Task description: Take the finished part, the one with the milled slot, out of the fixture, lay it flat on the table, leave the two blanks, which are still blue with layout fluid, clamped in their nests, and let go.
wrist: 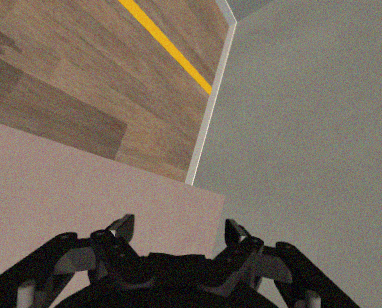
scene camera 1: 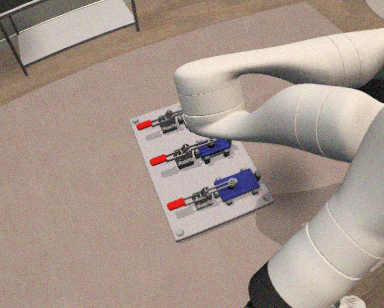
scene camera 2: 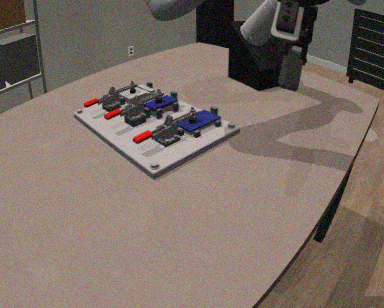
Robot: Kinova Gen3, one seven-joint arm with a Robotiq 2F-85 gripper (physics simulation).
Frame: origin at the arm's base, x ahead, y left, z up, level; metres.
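Seen in the pictures: gripper, between the fingertips: [wrist: 179, 226] [scene camera 2: 286, 67]; arm's base, origin of its link: [scene camera 2: 252, 35].
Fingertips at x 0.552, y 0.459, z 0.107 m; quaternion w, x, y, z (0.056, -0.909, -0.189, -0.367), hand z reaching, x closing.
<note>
Offsets run from my fingertips to a thing's top centre. "spot": to the spot under its first point.
The pale finished part @[0.160 m back, 0.524 m right, 0.229 m down] [scene camera 2: 143, 93] sits in the far nest of the fixture plate @[spot: 0.117 m back, 0.252 m right, 0.250 m down] [scene camera 1: 220, 216] [scene camera 2: 186, 154], under its clamp's tip; the arm hides it in scene camera 1, and its slot cannot be made out. The blue middle blank @[0.160 m back, 0.414 m right, 0.224 m down] [scene camera 1: 220, 148] [scene camera 2: 161, 103] and the blue near blank @[0.176 m back, 0.304 m right, 0.234 m down] [scene camera 1: 246, 183] [scene camera 2: 204, 121] sit in their nests with clamp arms over them. My gripper [scene camera 2: 290, 81] [wrist: 179, 226] is open and empty, right of the fixture and well away from it in scene camera 2.
Red clamp handles @[0.036 m back, 0.298 m right, 0.213 m down] [scene camera 1: 176, 204] @[0.031 m back, 0.408 m right, 0.203 m down] [scene camera 1: 158, 160] @[0.026 m back, 0.517 m right, 0.208 m down] [scene camera 1: 144, 124] point away from the nests. My arm [scene camera 1: 212, 100] hangs over the far end of the fixture in scene camera 1. The black robot base [scene camera 2: 250, 65] stands behind. A shelf unit [scene camera 1: 136, 17] stands beyond the table.
</note>
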